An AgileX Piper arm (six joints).
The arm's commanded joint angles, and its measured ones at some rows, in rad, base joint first. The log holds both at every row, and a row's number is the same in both.
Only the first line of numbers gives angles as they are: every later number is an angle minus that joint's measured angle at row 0.
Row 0, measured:
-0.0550 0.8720 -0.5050 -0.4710 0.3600 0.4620
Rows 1 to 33, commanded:
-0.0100 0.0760 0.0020 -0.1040 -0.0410 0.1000
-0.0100 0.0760 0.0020 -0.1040 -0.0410 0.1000
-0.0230 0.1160 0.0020 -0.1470 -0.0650 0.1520
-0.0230 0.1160 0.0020 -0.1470 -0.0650 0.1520
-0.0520 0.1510 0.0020 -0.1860 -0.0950 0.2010
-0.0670 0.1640 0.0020 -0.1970 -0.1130 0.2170
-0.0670 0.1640 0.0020 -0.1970 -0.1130 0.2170
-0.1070 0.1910 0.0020 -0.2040 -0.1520 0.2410
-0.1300 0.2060 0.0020 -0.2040 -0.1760 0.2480
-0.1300 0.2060 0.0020 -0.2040 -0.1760 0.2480
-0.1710 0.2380 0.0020 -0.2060 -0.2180 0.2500
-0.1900 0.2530 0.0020 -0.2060 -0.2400 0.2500
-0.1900 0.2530 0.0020 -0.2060 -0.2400 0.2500
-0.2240 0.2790 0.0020 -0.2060 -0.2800 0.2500
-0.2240 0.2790 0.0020 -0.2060 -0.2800 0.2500
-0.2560 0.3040 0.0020 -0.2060 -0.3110 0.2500
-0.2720 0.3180 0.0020 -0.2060 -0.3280 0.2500
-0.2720 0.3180 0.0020 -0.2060 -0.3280 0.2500
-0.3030 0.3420 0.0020 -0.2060 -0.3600 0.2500
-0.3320 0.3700 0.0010 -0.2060 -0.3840 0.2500
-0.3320 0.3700 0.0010 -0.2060 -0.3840 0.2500
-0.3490 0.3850 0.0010 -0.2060 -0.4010 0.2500
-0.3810 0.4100 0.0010 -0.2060 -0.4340 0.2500
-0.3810 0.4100 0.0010 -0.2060 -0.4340 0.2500
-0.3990 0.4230 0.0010 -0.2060 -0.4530 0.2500
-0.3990 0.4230 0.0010 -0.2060 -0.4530 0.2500
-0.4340 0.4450 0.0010 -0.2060 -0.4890 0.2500
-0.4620 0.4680 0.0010 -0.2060 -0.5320 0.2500
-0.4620 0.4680 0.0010 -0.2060 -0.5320 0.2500
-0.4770 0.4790 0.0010 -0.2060 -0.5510 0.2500
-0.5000 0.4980 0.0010 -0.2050 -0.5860 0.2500
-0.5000 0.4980 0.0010 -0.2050 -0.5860 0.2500
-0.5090 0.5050 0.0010 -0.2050 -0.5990 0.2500
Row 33, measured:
-0.4930 0.4990 0.0020 -0.1950 -0.5580 0.2510
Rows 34 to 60, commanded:
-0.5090 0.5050 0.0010 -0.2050 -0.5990 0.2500
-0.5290 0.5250 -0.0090 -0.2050 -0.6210 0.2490
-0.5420 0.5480 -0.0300 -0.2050 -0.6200 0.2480
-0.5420 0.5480 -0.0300 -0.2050 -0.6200 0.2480
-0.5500 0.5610 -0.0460 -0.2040 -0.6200 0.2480
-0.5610 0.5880 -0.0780 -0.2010 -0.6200 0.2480
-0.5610 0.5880 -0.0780 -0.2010 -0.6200 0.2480
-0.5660 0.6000 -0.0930 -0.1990 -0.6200 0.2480
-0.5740 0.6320 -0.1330 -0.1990 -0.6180 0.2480
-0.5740 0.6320 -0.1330 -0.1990 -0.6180 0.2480
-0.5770 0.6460 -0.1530 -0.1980 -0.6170 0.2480
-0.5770 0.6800 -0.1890 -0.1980 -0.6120 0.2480
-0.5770 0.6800 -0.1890 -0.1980 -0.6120 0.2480
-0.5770 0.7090 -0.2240 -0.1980 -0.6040 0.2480
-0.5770 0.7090 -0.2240 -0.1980 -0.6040 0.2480
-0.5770 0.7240 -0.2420 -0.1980 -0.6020 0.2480
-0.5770 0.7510 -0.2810 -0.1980 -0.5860 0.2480
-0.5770 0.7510 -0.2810 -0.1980 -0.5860 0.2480
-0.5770 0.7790 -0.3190 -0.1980 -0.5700 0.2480
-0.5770 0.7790 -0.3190 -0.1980 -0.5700 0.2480
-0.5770 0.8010 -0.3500 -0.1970 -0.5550 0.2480
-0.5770 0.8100 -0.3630 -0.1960 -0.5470 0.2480
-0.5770 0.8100 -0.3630 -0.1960 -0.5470 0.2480
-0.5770 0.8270 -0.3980 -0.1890 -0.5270 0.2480
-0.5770 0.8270 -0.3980 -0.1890 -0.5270 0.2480
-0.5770 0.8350 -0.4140 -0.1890 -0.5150 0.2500
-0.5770 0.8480 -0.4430 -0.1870 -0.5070 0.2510
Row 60, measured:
-0.5700 0.8360 -0.4020 -0.1920 -0.5210 0.2510
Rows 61 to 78, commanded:
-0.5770 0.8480 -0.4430 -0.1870 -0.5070 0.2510
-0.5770 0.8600 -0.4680 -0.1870 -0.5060 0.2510
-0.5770 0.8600 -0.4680 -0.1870 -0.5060 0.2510
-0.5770 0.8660 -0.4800 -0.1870 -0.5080 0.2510
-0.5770 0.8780 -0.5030 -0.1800 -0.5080 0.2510
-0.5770 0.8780 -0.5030 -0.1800 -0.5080 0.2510
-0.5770 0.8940 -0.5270 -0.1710 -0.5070 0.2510
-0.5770 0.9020 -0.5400 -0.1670 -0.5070 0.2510
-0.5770 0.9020 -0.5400 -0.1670 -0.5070 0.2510
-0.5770 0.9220 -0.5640 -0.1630 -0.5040 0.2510
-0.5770 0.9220 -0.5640 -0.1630 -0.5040 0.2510
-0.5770 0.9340 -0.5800 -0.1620 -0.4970 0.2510
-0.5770 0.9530 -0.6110 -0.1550 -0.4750 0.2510
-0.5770 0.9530 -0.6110 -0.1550 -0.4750 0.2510
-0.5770 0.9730 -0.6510 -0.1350 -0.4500 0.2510
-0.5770 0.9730 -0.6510 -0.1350 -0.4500 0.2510
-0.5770 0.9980 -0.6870 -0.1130 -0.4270 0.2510
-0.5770 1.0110 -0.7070 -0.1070 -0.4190 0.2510
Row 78, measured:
-0.5730 0.9840 -0.6560 -0.1300 -0.4270 0.2510
